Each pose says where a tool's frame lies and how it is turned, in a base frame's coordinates. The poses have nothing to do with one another.
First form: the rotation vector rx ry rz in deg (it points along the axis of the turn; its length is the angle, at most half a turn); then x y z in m.
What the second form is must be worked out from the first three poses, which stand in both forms.
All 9 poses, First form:
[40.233 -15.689 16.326 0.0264 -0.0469 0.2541]
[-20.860 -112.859 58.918 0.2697 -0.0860 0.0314]
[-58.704 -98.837 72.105 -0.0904 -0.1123 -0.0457]
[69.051 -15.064 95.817 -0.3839 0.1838 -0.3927]
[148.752 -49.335 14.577 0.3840 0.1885 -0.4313]
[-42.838 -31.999 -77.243 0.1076 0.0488 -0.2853]
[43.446 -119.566 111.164 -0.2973 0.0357 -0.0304]
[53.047 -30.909 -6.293 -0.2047 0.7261 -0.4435]
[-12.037 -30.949 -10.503 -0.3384 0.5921 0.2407]
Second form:
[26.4 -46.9 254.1 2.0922 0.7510 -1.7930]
[269.7 -86.0 31.4 -2.1950 1.8646 -2.5606]
[-90.4 -112.3 -45.7 -1.6886 1.8042 -2.7605]
[-383.9 183.8 -392.7 2.7251 1.0741 -0.8460]
[384.0 188.5 -431.3 2.3250 2.7062 -1.4571]
[107.6 48.8 -285.3 -2.9345 0.8582 1.4902]
[-297.3 35.7 -30.4 -2.0654 1.6946 -1.3683]
[-204.7 726.1 -443.5 2.0375 1.0709 -2.1592]
[-338.4 592.1 240.7 -2.8650 0.5787 2.6764]

